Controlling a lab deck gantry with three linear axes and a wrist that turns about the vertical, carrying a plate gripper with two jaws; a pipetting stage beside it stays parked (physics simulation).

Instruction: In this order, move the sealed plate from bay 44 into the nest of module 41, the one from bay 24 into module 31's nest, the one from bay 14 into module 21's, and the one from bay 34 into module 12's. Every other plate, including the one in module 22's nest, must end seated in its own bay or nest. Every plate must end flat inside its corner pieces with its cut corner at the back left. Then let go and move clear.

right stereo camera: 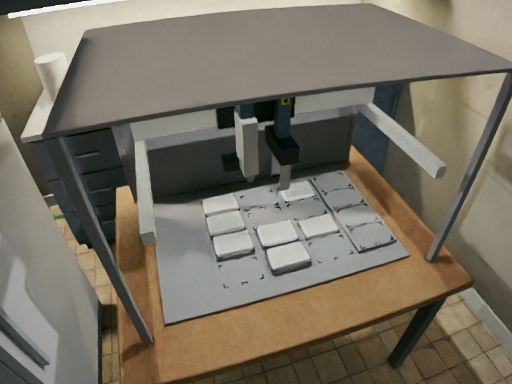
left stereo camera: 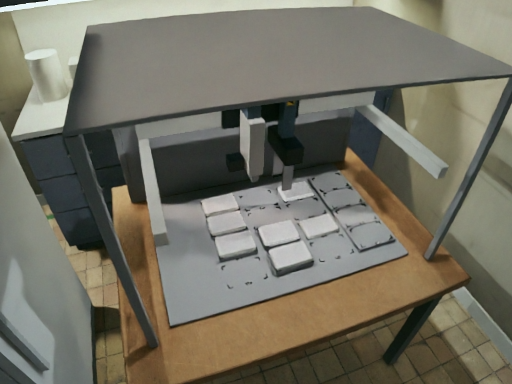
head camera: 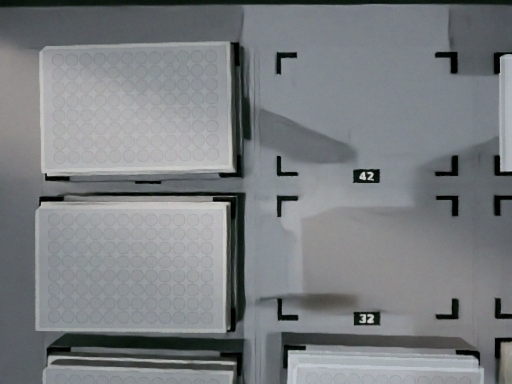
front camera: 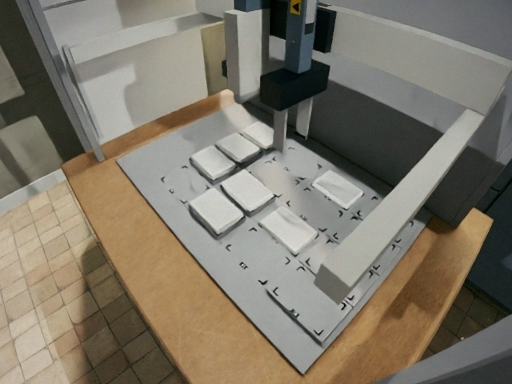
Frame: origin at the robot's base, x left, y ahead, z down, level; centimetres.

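Where they show: gripper, fingertip midpoint: (right stereo camera: 280, 182) (left stereo camera: 281, 182) (front camera: 290, 142); robot's base, link origin: (right stereo camera: 225, 287) (left stereo camera: 229, 287) (front camera: 162, 179).
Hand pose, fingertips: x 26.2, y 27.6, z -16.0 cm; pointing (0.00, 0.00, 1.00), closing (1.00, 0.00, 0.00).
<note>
Each offset is from my fingertips to the centre of the thing.
My gripper (front camera: 291, 143) (left stereo camera: 281, 181) (right stereo camera: 279, 181) is open and empty, raised over the back of the deck. White sealed plates sit at module 41 {dy -20.9, dx +10.0, dz +13.4 cm} (head camera: 137, 107) (left stereo camera: 220, 204), module 31 {dy -21.2, dx -0.5, dz +13.4 cm} (head camera: 132, 267) (left stereo camera: 226, 223) and module 21 {dy -21.0, dx -11.1, dz +13.4 cm} (front camera: 212, 162) (left stereo camera: 235, 245). The module 12 plate {dy -4.8, dx -22.0, dz +13.4 cm} (front camera: 216, 211) (left stereo camera: 290, 256) stands in front of the module 22 plate {dy -4.7, dx -11.0, dz +13.4 cm} (front camera: 247, 191) (left stereo camera: 278, 233). All look flat. In the head view, the module 41 plate's cut corner shows at the back left; the module 12 plate's cut corner cannot be made out. Bays 44, 34, 24 and 14 hold no plate.
One plate {dy +11.6, dx -11.2, dz +15.3 cm} (front camera: 289, 230) (left stereo camera: 318, 226) lies in bay 23 and another {dy +11.6, dx +10.2, dz +15.3 cm} (front camera: 337, 189) (left stereo camera: 298, 191) in bay 43. The parked pipetting stage (front camera: 245, 55) (left stereo camera: 252, 147) hangs left of the gripper. Side rails (front camera: 400, 200) (left stereo camera: 153, 195) flank the deck.
</note>
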